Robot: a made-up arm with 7 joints.
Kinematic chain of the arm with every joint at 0, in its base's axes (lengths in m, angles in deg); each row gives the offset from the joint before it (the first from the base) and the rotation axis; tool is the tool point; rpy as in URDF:
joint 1: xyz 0 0 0.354 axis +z
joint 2: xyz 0 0 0 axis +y
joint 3: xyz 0 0 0.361 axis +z
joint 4: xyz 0.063 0 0 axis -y
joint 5: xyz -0.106 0 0.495 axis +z
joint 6: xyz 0 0 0 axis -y
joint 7: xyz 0.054 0 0 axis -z
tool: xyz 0 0 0 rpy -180 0 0
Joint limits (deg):
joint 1: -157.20..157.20
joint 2: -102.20..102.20
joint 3: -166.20..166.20
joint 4: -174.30..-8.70
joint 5: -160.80..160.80
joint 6: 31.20..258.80
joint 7: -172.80..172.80
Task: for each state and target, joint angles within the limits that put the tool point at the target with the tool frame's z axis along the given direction. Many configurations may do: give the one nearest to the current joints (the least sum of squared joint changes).
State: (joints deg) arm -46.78 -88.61 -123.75 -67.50 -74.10 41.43 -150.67
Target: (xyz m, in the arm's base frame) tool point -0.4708 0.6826 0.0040 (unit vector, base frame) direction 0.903 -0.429 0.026
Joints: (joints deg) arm -62.60 -100.95 -138.95 -26.64 -81.25 32.99 -150.67
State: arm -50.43 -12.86 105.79 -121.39 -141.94 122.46 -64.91
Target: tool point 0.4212 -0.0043 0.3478 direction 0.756 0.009 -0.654
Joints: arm -88.78 12.49 85.33 -141.96 -157.66 166.84 -64.91
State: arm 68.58 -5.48 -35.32 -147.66 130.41 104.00 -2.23
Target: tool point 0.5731 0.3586 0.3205 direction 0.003 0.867 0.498
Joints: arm 56.58 30.04 -27.58 -110.09 142.80 80.54 -2.23
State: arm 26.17 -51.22 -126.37 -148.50 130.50 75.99 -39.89
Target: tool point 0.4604 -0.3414 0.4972 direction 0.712 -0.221 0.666
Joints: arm 58.43 -31.54 -85.70 -121.82 150.64 113.33 -39.89
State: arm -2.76 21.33 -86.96 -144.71 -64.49 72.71 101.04
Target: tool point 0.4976 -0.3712 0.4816 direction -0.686 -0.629 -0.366
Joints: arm 19.58 13.51 -60.36 -117.81 -58.04 102.19 101.04
